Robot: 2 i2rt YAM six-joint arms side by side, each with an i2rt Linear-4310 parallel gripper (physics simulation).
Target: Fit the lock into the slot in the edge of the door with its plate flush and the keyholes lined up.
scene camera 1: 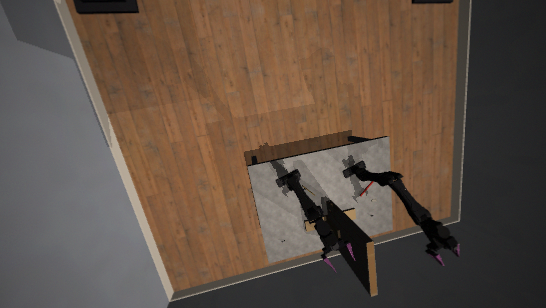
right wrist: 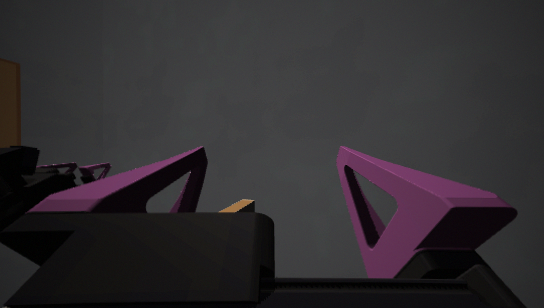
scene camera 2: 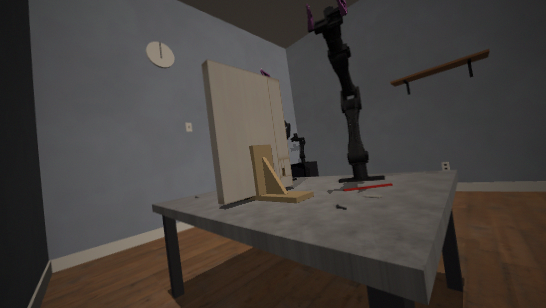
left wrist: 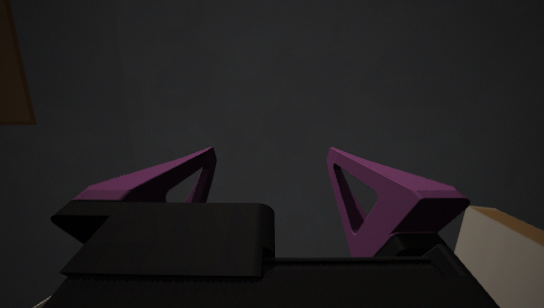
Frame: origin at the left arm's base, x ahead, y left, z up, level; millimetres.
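Seen in the pictures: left gripper, fingertip midpoint: [scene camera 1: 450, 261] [right wrist: 93, 164] [left wrist: 271, 153]; right gripper, fingertip midpoint: [scene camera 1: 345, 266] [right wrist: 271, 154] [scene camera 2: 253, 72]; left arm's base at its link origin: [scene camera 1: 354, 169] [scene camera 2: 361, 180].
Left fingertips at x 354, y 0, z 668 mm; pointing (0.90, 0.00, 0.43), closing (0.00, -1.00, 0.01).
Pixels of each thing's top centre, then the offset from my left fingertips to it. Level surfaces: height alone.
- red rod at its top centre: [scene camera 2: 367, 186] [scene camera 1: 367, 188] 135 mm back, 42 mm left, 662 mm down
- small pale piece at its top centre: [scene camera 2: 372, 195] 8 mm ahead, 65 mm left, 666 mm down
- dark screw at its top centre: [scene camera 2: 341, 204] [scene camera 1: 372, 216] 142 mm ahead, 2 mm right, 658 mm down
- grey table at its surface level: 668 mm down
- small dark piece at its top centre: [scene camera 1: 283, 241] 68 mm back, 812 mm right, 658 mm down
The door [scene camera 1: 371, 260] [scene camera 2: 240, 125] stands upright on the table, with a pale face in scene camera 2 and a tan edge in scene camera 1. A small dark opening shows low in its face. I cannot make out the lock or the edge slot. A thin tan and dark piece [scene camera 1: 308, 188] lies beside the right arm; I cannot tell what it is. My left gripper [scene camera 1: 450, 260] [scene camera 2: 324, 4] [left wrist: 271, 153] is open and empty, raised high and apart from the door. My right gripper [scene camera 1: 344, 265] [right wrist: 271, 154] is open and empty, raised close beside the door.
Wooden brackets [scene camera 1: 352, 215] [scene camera 2: 262, 172] stand at the door's foot. A red rod [scene camera 1: 367, 188] [scene camera 2: 367, 187], a small pale piece [scene camera 2: 372, 196] and a dark screw [scene camera 1: 371, 215] [scene camera 2: 341, 207] lie on the grey table [scene camera 1: 272, 205] [scene camera 2: 390, 230]. Another small dark piece [scene camera 1: 283, 241] lies at the table's other side.
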